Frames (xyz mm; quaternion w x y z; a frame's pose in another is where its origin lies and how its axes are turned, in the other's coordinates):
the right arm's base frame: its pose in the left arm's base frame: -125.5 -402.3 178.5 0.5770 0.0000 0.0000 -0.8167
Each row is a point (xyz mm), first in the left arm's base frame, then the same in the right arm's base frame.
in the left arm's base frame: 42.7 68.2 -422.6
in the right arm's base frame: -499.7 1.3 -601.1
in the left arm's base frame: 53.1 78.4 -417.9
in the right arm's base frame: -512.7 7.7 -596.4
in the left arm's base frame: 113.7 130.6 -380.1
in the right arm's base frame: -582.2 47.4 -558.6
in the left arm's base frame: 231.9 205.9 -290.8
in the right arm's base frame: -692.7 133.7 -469.3
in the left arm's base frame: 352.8 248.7 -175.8
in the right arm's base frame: -773.4 233.3 -354.3
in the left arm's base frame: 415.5 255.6 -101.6
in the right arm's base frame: -800.8 290.1 -280.1
